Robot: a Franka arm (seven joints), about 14 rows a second.
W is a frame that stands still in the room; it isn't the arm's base.
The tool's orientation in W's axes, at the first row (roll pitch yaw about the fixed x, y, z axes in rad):
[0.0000, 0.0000, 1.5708]
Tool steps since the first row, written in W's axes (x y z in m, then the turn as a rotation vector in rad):
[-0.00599, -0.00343, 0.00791, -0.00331, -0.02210, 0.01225]
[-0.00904, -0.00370, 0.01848, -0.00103, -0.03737, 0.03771]
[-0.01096, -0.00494, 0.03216, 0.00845, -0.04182, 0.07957]
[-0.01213, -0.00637, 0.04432, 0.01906, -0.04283, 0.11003]
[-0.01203, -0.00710, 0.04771, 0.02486, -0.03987, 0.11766]
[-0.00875, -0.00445, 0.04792, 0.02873, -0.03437, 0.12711]
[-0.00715, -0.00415, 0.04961, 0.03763, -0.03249, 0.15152]
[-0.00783, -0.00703, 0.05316, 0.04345, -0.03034, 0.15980]
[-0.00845, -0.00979, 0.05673, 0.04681, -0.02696, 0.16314]
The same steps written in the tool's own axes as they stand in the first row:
[-0.00343, 0.00599, 0.00791, -0.02210, 0.00331, 0.01225]
[-0.00370, 0.00904, 0.01848, -0.03737, 0.00103, 0.03771]
[-0.00494, 0.01096, 0.03216, -0.04182, -0.00845, 0.07957]
[-0.00637, 0.01213, 0.04432, -0.04283, -0.01906, 0.11003]
[-0.00710, 0.01203, 0.04771, -0.03987, -0.02486, 0.11766]
[-0.00445, 0.00875, 0.04792, -0.03437, -0.02873, 0.12711]
[-0.00415, 0.00715, 0.04961, -0.03249, -0.03763, 0.15152]
[-0.00703, 0.00783, 0.05316, -0.03034, -0.04345, 0.15980]
[-0.00979, 0.00845, 0.05673, -0.02696, -0.04681, 0.16314]

